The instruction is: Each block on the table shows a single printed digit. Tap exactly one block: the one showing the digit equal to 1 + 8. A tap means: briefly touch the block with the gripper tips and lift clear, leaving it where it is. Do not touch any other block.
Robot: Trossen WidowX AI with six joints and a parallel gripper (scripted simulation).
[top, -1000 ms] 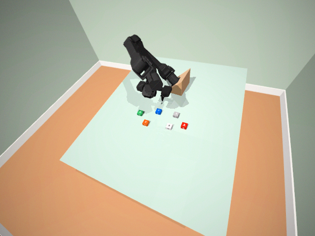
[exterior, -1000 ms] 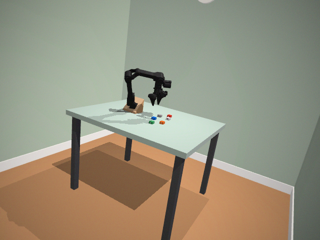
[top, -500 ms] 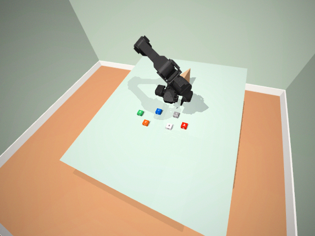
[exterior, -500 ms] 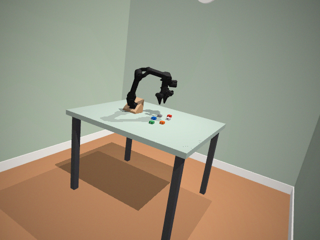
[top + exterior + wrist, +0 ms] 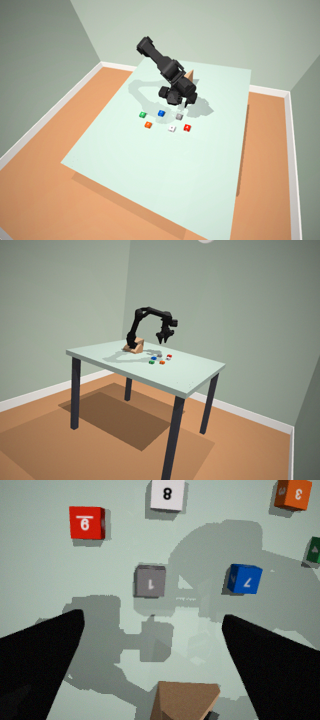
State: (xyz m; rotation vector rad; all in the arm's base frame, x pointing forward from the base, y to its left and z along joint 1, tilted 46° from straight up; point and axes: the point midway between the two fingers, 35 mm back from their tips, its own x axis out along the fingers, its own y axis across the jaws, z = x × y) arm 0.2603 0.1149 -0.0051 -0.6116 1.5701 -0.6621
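Now: the red block 11 cm below my gripper tip, 7 cm to the left of it and 5 cm ahead of it. Also, from my gripper tip: white block: 11 cm below, 8 cm ahead, 1 cm to the right; then blue block: 12 cm to the right, 11 cm below; then grey block: 11 cm below, 1 cm behind.
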